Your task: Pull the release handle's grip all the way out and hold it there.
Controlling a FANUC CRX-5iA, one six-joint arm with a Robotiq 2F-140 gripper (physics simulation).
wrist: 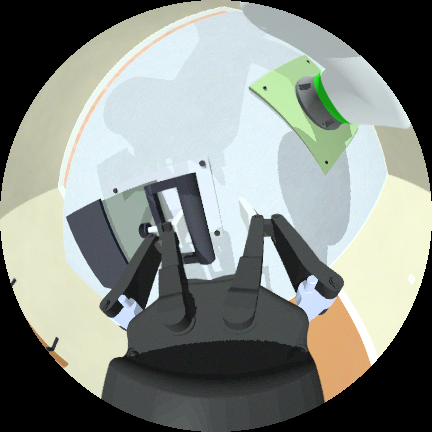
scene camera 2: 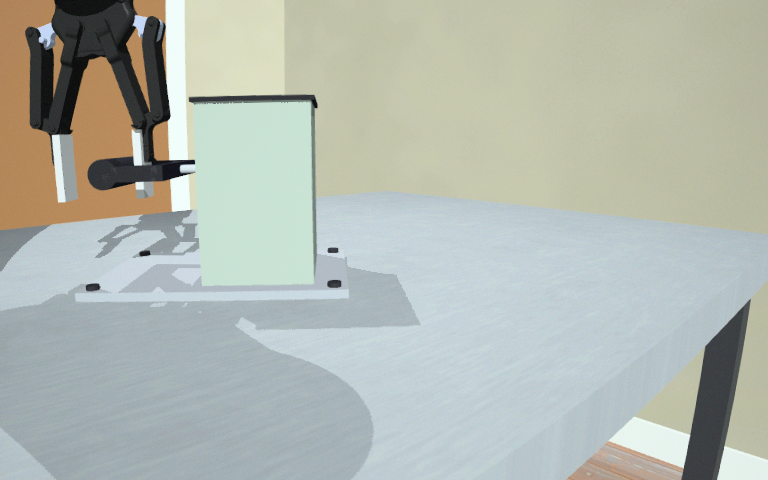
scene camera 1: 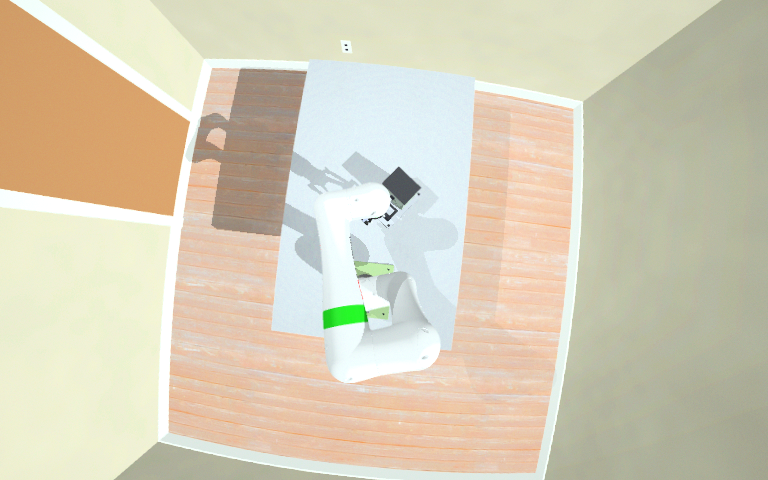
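The release handle's black grip (scene camera 2: 103,174) (wrist: 197,215) is a round bar on a rectangular frame beside a pale green housing (scene camera 2: 254,192) (wrist: 127,215) with a dark lid (scene camera 1: 402,185) (wrist: 95,240). A short white rod (scene camera 2: 187,168) shows between frame and housing. My gripper (scene camera 2: 105,194) (wrist: 213,210) is partly open and points down, its fingers astride the grip. One fingertip reaches down through the frame's opening, on the housing side; the other is beyond the bar's outer side, with a gap. The fingers hold nothing. In scene camera 1 the arm's wrist hides most of the gripper and handle.
The housing stands on a light base plate (scene camera 2: 226,294) with black bolts, on the pale grey table (scene camera 1: 390,113) (scene camera 2: 509,283). My white arm (scene camera 1: 339,254) reaches over the table from its light green mounting plate (scene camera 1: 373,267) (wrist: 282,90). A small black knob (wrist: 144,230) sits by the housing.
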